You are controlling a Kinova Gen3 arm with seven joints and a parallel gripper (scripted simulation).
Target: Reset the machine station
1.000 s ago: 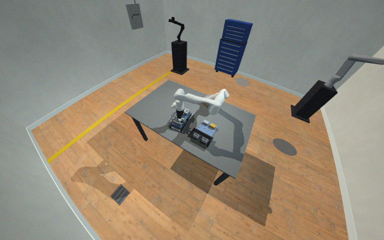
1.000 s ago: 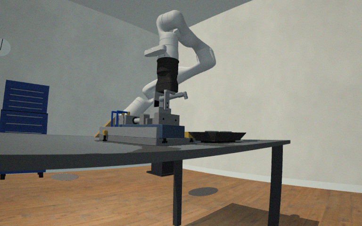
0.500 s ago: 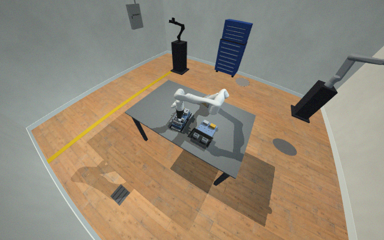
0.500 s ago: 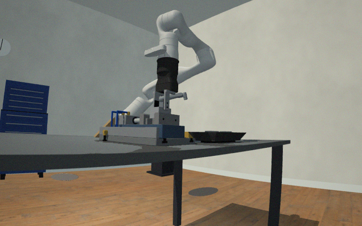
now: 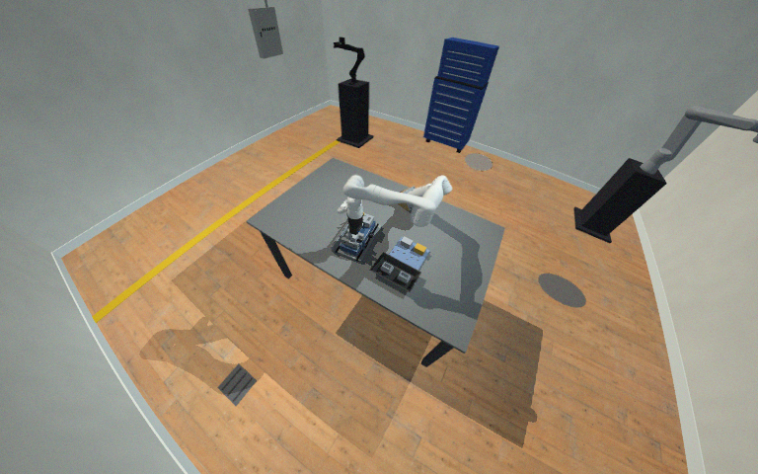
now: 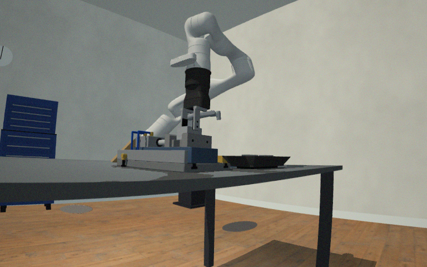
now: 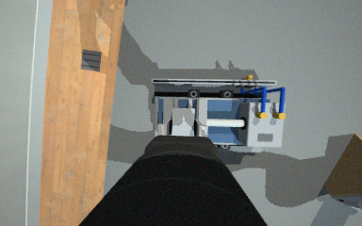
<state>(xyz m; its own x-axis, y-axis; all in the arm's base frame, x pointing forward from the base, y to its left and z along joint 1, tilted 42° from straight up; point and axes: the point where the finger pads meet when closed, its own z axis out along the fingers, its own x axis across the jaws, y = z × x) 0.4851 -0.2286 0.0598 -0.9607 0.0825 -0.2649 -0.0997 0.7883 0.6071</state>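
Right now the gray blank is 3 cm below my hand. From my hand the other things lie so: yellow brass blank: 18 cm behind, 35 cm to the left, 10 cm below.
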